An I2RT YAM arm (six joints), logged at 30 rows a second.
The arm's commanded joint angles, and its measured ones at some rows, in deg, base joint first. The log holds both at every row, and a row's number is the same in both.
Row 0, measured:
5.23 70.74 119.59 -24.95 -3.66 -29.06
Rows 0 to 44, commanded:
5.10 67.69 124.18 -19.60 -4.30 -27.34
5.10 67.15 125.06 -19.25 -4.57 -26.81
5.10 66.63 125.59 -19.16 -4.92 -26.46
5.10 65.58 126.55 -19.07 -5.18 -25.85
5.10 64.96 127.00 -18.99 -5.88 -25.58
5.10 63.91 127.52 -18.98 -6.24 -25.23
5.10 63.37 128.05 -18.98 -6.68 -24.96
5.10 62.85 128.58 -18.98 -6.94 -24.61
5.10 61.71 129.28 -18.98 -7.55 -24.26
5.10 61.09 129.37 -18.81 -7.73 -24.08
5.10 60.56 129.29 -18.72 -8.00 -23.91
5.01 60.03 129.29 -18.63 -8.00 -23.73
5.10 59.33 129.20 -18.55 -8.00 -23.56
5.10 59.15 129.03 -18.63 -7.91 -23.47
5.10 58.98 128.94 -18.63 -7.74 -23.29
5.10 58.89 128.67 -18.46 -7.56 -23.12
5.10 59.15 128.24 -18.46 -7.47 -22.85
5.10 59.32 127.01 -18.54 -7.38 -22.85
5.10 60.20 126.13 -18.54 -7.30 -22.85
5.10 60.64 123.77 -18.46 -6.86 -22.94
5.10 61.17 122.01 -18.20 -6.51 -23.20
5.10 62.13 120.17 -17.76 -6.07 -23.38
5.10 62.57 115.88 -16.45 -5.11 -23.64
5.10 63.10 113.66 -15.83 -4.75 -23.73
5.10 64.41 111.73 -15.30 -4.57 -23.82
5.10 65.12 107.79 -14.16 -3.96 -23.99
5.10 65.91 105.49 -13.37 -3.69 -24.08
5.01 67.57 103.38 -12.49 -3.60 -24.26
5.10 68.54 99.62 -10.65 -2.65 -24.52
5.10 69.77 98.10 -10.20 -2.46 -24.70
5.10 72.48 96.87 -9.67 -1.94 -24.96
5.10 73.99 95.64 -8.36 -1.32 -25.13
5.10 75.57 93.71 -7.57 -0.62 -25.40
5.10 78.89 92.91 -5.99 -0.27 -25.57
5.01 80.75 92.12 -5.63 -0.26 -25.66
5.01 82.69 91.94 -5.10 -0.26 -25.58
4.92 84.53 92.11 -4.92 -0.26 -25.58
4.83 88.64 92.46 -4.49 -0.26 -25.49
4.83 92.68 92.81 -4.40 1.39 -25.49
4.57 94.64 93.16 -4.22 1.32 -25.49
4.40 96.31 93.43 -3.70 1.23 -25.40
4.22 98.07 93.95 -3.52 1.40 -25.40
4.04 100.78 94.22 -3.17 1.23 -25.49
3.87 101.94 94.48 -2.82 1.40 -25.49
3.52 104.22 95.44 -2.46 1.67 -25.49
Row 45, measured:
4.45 102.17 90.80 -8.71 0.54 -25.58
